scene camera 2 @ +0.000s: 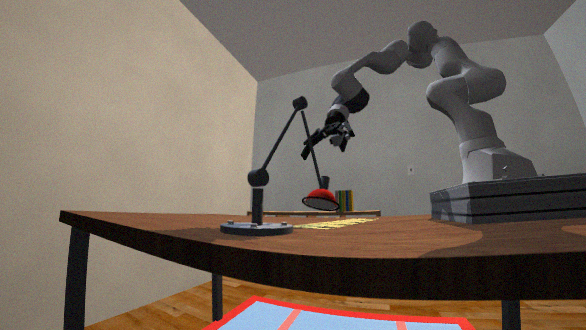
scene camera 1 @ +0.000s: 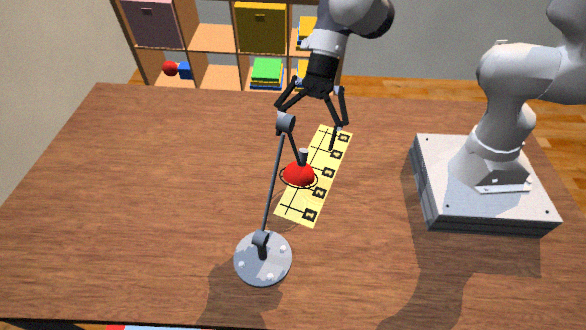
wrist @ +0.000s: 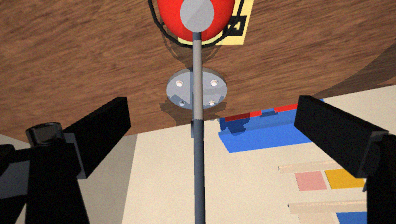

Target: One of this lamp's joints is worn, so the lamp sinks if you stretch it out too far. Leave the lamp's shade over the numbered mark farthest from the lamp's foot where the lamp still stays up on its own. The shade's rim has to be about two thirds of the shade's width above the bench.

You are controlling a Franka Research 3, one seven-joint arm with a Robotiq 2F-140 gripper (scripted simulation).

Observation:
I see my gripper (scene camera 1: 303, 142), a red shade (scene camera 1: 300, 173) and a grey round foot (scene camera 1: 257, 267).
My gripper shows as well in scene camera 2 (scene camera 2: 321, 153) and in the wrist view (wrist: 212, 111). The grey round foot shows as well in the wrist view (wrist: 179, 89).

